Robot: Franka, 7 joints.
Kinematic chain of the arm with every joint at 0, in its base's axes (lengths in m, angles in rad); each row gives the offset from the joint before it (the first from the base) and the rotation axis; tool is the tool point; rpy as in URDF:
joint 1: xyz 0 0 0.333 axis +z
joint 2: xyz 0 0 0 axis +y
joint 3: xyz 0 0 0.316 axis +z
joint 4: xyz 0.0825 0 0 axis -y
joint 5: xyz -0.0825 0 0.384 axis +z
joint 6: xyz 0 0 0 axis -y
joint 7: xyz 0.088 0 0 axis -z
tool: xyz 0 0 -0.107 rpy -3.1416 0 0
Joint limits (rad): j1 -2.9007..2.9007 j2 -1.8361..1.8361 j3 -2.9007..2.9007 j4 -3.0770..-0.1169 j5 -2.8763..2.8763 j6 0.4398..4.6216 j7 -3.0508..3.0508
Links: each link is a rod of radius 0.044 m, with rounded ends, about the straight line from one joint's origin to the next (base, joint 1, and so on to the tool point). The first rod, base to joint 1, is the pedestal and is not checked.
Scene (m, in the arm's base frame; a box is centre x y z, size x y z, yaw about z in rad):
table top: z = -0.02
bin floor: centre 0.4 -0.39 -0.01 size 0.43 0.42 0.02 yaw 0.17
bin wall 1: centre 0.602 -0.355 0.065 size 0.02 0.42 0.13 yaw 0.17
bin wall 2: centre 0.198 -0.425 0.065 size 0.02 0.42 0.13 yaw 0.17
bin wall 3: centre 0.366 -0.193 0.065 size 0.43 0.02 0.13 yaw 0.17
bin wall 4: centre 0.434 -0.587 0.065 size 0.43 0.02 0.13 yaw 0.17
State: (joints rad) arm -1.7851 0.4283 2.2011 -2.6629 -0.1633 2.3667 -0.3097
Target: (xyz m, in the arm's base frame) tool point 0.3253 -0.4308 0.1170
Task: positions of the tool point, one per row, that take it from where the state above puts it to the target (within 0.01 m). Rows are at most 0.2 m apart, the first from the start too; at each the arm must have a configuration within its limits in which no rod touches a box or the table.
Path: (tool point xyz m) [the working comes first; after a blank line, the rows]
Joints at the target: -1.9980 1.0317 0.9791 -2.1424 -0.1433 2.5147 -0.3097
Straight joint move there: clear.

1: 0.4333 0.0713 0.3499
2: 0.4715 -0.0664 0.3444
3: 0.4659 -0.2107 0.3009
4: 0.4154 -0.3389 0.2220
5: 0.3253 -0.4308 0.1170

